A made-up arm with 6 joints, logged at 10 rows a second.
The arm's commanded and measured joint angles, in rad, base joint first. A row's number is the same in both.
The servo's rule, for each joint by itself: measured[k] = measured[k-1] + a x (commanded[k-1-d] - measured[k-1]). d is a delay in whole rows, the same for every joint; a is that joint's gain. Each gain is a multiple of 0.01, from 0.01 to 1. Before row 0 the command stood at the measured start. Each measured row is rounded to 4 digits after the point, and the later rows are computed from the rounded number. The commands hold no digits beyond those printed.
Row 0, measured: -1.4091, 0.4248, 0.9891, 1.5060, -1.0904, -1.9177
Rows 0 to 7, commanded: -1.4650, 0.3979, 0.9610, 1.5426, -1.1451, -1.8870; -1.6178, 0.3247, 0.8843, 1.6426, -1.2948, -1.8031; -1.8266, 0.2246, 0.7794, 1.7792, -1.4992, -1.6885; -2.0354, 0.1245, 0.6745, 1.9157, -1.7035, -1.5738; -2.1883, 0.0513, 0.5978, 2.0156, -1.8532, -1.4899; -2.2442, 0.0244, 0.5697, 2.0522, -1.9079, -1.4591; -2.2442, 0.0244, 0.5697, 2.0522, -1.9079, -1.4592; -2.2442, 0.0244, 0.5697, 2.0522, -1.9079, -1.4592
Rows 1 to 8, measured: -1.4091, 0.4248, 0.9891, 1.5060, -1.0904, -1.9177; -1.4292, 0.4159, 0.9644, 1.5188, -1.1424, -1.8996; -1.4971, 0.3858, 0.8939, 1.5621, -1.2872, -1.8427; -1.6157, 0.3326, 0.7931, 1.6381, -1.4886, -1.7517; -1.7668, 0.2639, 0.6887, 1.7353, -1.6928, -1.6467; -1.9185, 0.1937, 0.6087, 1.8334, -1.8452, -1.5542; -2.0358, 0.1378, 0.5744, 1.9100, -1.9048, -1.4981; -2.1108, 0.1004, 0.5703, 1.9598, -1.9077, -1.4751
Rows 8 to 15, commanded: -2.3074, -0.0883, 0.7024, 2.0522, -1.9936, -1.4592; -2.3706, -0.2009, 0.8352, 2.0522, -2.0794, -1.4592; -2.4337, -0.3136, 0.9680, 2.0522, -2.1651, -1.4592; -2.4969, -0.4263, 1.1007, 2.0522, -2.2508, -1.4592; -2.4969, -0.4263, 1.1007, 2.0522, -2.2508, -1.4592; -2.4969, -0.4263, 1.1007, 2.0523, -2.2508, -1.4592; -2.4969, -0.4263, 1.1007, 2.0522, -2.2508, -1.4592; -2.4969, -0.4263, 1.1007, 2.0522, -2.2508, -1.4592
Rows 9 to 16, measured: -2.1588, 0.0753, 0.5698, 1.9921, -1.9079, -1.4657; -2.2123, 0.0213, 0.6865, 2.0131, -1.9893, -1.4619; -2.2693, -0.0520, 0.8174, 2.0268, -2.0749, -1.4603; -2.3285, -0.1383, 0.9499, 2.0357, -2.1606, -1.4597; -2.3891, -0.2333, 1.0826, 2.0415, -2.2463, -1.4594; -2.4279, -0.2970, 1.0985, 2.0452, -2.2506, -1.4593; -2.4527, -0.3397, 1.1004, 2.0477, -2.2508, -1.4592; -2.4686, -0.3683, 1.1007, 2.0493, -2.2508, -1.4592
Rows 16 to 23, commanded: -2.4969, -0.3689, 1.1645, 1.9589, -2.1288, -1.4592; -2.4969, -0.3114, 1.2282, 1.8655, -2.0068, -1.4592; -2.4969, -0.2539, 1.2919, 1.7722, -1.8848, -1.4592; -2.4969, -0.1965, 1.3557, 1.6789, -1.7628, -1.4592; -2.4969, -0.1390, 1.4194, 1.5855, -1.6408, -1.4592; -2.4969, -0.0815, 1.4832, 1.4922, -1.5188, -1.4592; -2.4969, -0.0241, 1.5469, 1.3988, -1.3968, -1.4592; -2.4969, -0.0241, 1.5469, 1.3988, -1.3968, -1.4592
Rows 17 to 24, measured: -2.4788, -0.3874, 1.1007, 2.0503, -2.2508, -1.4592; -2.4853, -0.3813, 1.1568, 2.0183, -2.1349, -1.4592; -2.4895, -0.3582, 1.2196, 1.9648, -2.0132, -1.4592; -2.4922, -0.3238, 1.2832, 1.8974, -1.8912, -1.4592; -2.4939, -0.2818, 1.3470, 1.8209, -1.7692, -1.4592; -2.4950, -0.2347, 1.4107, 1.7385, -1.6472, -1.4592; -2.4957, -0.1841, 1.4745, 1.6523, -1.5252, -1.4592; -2.4961, -0.1313, 1.5382, 1.5636, -1.4032, -1.4592
